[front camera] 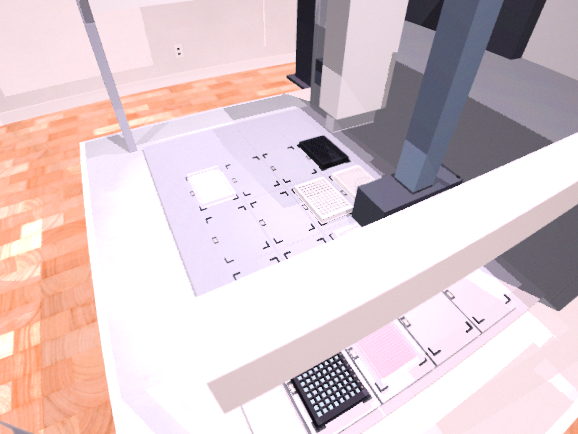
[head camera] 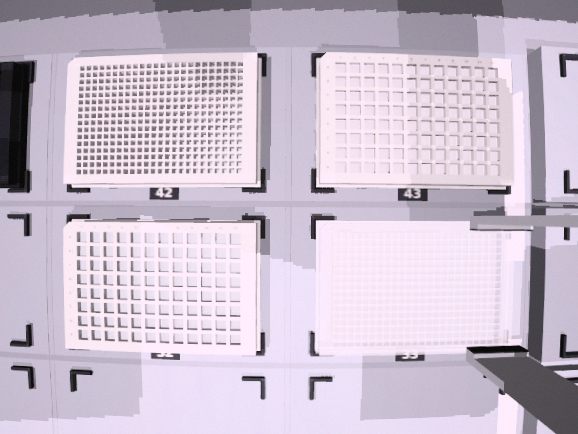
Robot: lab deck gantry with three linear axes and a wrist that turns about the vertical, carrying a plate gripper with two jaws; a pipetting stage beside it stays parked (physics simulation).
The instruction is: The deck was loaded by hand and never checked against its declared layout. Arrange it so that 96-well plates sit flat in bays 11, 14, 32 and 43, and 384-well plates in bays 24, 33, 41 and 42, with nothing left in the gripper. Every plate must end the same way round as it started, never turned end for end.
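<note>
A white 384-well plate sits in bay 42, and a white 96-well plate in bay 32. A white 96-well plate sits in bay 43, a pale 384-well plate in bay 33. A black plate sits left of bay 42. A black 96-well plate and a pink dense-well plate lie at the front. A washed-out white plate lies far left, wells unreadable. My gripper is open and empty over bay 33's right end; its height is unclear. In the front view the beam hides its jaws.
A white beam crosses the front view and hides the middle bays. The pale pipetting stage stands at the back. The gripper's dark body hides part of the plates behind it. Black corner brackets mark the bays.
</note>
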